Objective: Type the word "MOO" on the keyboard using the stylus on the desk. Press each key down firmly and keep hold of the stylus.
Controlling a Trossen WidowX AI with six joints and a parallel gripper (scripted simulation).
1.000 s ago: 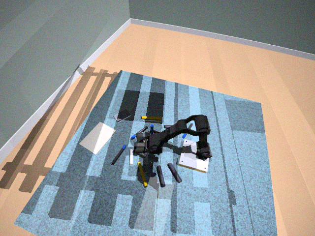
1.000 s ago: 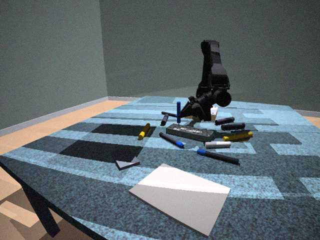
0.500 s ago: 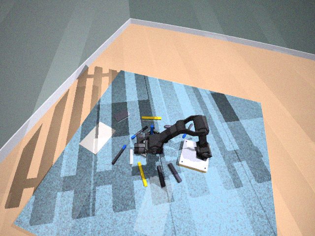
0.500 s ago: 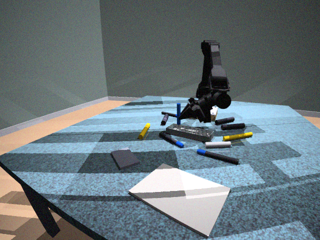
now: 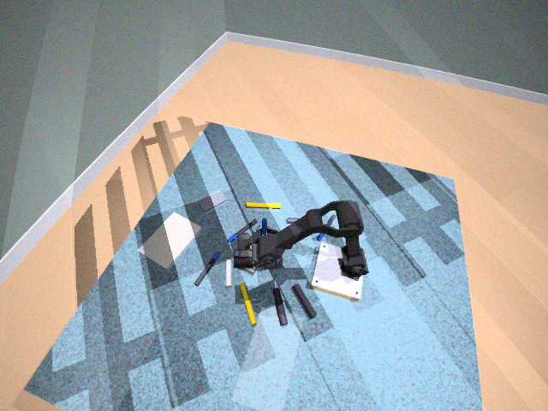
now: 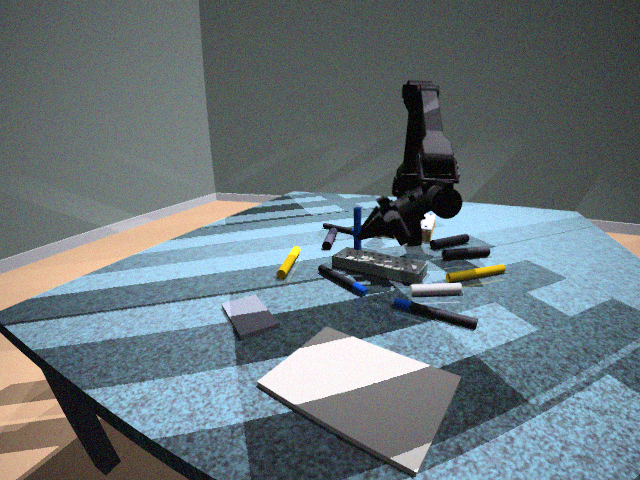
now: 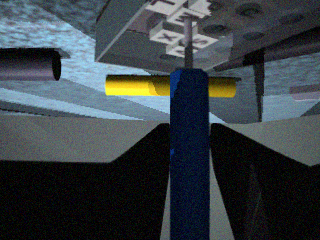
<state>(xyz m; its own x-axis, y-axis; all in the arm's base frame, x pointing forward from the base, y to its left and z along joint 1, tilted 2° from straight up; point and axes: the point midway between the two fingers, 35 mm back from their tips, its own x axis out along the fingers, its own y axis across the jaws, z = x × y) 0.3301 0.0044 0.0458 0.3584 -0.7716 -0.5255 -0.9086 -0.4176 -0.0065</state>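
Now: gripper tip 180 mm to the right of the white marker, 60 mm short of it and 60 mm above it. Round my gripper tip: blue stylus: 10 mm below; then yellow marker: 250 mm to the left, 60 mm below, 40 mm behind; then grey pad: 270 mm ahead, 80 mm to the right, 60 mm below.
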